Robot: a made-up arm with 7 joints.
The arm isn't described. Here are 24 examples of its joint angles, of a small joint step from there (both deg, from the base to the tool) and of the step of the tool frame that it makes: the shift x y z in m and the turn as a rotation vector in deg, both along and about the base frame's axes.
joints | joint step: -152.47 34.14 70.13 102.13 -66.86 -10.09 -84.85 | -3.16 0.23 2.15 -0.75 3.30 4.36 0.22
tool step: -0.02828 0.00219 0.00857 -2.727 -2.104 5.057
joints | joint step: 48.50 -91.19 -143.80 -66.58 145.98 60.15 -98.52 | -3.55 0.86 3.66 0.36 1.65 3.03 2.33
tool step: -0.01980 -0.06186 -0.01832 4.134 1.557 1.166
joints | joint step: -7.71 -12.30 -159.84 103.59 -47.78 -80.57 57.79 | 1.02 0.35 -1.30 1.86 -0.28 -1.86 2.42
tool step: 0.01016 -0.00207 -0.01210 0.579 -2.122 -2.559
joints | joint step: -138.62 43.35 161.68 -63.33 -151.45 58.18 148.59 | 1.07 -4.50 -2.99 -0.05 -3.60 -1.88 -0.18
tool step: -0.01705 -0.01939 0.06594 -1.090 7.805 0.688
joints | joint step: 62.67 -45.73 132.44 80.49 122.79 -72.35 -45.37 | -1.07 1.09 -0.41 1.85 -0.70 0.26 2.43
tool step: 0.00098 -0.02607 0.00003 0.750 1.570 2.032
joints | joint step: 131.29 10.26 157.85 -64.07 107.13 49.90 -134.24 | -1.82 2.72 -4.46 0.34 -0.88 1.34 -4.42
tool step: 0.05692 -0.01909 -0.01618 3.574 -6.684 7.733
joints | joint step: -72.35 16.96 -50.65 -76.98 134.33 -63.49 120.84 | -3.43 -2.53 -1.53 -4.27 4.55 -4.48 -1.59
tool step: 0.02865 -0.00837 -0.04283 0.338 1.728 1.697
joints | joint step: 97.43 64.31 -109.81 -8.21 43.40 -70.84 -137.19 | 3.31 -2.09 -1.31 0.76 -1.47 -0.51 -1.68
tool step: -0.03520 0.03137 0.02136 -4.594 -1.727 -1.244
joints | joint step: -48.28 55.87 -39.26 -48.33 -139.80 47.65 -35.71 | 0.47 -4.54 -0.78 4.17 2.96 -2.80 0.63
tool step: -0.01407 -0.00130 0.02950 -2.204 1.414 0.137
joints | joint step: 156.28 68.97 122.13 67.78 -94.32 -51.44 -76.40 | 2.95 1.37 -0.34 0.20 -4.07 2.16 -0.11
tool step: -0.00038 0.03407 -0.01446 -3.246 -0.100 0.001
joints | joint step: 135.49 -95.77 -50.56 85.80 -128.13 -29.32 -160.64 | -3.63 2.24 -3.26 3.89 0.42 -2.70 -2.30
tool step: -0.02897 -0.02660 -0.00629 4.799 -4.229 0.968
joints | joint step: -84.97 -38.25 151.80 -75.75 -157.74 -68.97 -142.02 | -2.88 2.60 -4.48 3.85 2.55 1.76 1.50
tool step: -0.03073 -0.03285 0.00172 0.939 -1.639 3.835
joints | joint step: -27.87 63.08 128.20 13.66 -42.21 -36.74 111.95 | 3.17 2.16 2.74 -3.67 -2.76 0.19 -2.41
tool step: 0.03547 0.00498 -0.04818 -1.918 4.832 0.777
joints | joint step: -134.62 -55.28 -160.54 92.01 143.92 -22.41 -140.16 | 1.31 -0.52 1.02 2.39 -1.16 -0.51 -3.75
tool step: -0.03717 0.01303 -0.01495 2.686 0.674 -7.085
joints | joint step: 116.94 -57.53 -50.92 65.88 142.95 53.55 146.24 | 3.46 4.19 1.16 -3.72 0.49 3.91 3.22
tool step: -0.03129 -0.02155 0.03593 -2.882 -6.801 -3.698
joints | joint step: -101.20 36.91 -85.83 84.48 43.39 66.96 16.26 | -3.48 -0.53 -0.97 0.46 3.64 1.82 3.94
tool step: -0.01171 -0.03702 0.00752 5.925 -1.391 7.680
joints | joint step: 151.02 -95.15 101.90 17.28 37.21 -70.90 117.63 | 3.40 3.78 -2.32 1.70 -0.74 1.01 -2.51
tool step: 0.01890 -0.03286 0.05067 5.674 -1.307 0.351
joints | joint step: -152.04 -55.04 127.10 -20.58 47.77 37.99 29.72 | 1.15 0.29 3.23 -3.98 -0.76 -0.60 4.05
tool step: -0.05920 -0.01570 0.03138 -5.123 -0.273 -5.888
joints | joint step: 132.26 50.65 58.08 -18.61 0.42 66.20 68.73 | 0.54 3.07 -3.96 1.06 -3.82 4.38 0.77
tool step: -0.04570 -0.01220 -0.05443 0.440 -10.846 1.066
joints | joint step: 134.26 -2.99 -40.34 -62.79 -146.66 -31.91 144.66 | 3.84 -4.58 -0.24 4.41 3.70 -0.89 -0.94
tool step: 0.06585 0.00900 0.00514 1.326 -0.177 -4.301
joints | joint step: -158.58 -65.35 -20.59 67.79 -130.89 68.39 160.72 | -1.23 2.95 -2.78 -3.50 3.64 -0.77 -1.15
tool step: 0.00214 -0.01164 0.00605 2.156 -0.620 0.177
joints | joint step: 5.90 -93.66 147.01 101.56 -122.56 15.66 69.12 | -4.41 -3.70 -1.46 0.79 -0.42 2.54 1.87
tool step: 0.06303 -0.02816 0.00688 -3.691 -2.066 4.285
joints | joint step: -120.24 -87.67 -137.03 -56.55 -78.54 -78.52 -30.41 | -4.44 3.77 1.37 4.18 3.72 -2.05 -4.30
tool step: 0.02013 0.04615 0.02199 -6.296 -1.511 2.399
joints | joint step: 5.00 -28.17 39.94 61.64 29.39 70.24 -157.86 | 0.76 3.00 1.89 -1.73 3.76 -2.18 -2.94
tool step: -0.00684 -0.01535 0.01070 -2.171 0.569 -6.657
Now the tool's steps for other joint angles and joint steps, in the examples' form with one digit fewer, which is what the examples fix.
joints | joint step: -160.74 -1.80 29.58 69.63 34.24 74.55 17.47 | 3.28 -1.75 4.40 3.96 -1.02 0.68 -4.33
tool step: 0.0731 0.0233 -0.0326 -3.42 3.01 -10.47
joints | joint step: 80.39 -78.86 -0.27 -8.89 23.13 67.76 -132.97 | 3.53 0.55 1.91 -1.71 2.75 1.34 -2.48
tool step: 0.0442 0.0117 -0.0127 -0.41 -3.87 -1.32
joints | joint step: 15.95 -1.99 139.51 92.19 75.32 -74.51 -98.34 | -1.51 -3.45 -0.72 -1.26 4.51 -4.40 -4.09
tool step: 0.0110 -0.0113 -0.0191 2.53 -3.26 7.70
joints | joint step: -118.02 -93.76 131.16 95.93 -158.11 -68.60 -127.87 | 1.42 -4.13 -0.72 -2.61 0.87 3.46 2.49
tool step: 0.0184 0.0024 -0.0177 1.58 -3.68 -4.56
